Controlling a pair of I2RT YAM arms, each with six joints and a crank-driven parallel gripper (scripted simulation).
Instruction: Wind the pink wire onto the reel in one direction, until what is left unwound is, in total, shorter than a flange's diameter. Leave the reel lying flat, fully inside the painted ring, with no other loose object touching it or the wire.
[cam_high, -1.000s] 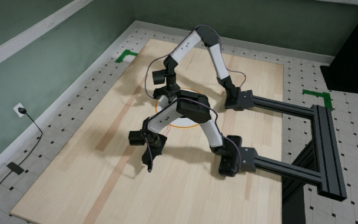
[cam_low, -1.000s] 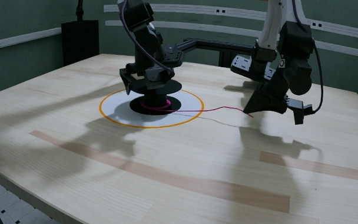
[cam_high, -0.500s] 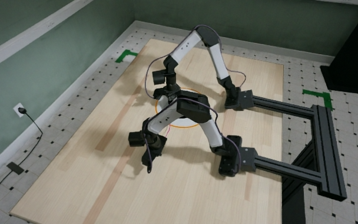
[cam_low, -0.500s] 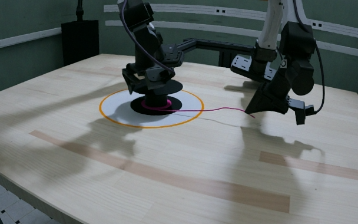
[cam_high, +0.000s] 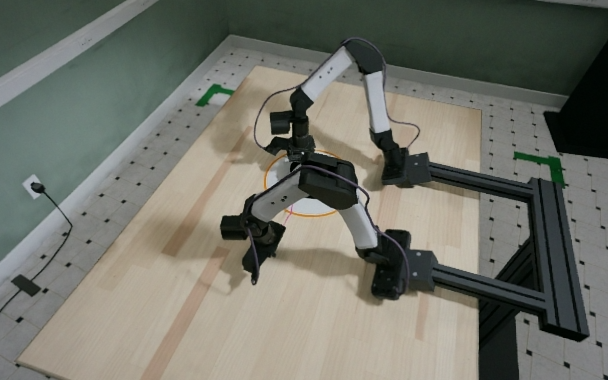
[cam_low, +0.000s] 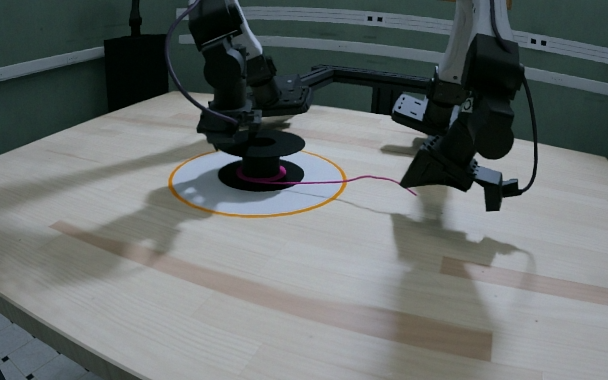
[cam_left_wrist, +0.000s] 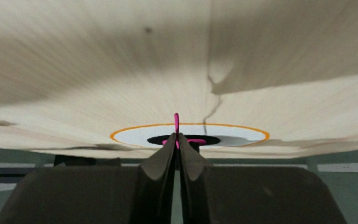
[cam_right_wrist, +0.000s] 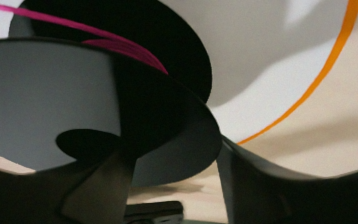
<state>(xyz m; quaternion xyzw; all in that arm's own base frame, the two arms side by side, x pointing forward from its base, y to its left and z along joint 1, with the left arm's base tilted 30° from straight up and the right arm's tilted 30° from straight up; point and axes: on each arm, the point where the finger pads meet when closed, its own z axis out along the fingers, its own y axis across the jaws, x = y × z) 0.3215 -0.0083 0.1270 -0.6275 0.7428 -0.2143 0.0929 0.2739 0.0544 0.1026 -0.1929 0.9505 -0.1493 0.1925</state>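
Now: right hand 50 mm to the right of the black reel, 20 mm above it and 10 mm past it. From my right hand the other things lie so: orange painted ring 50 mm to the left, 50 mm below.
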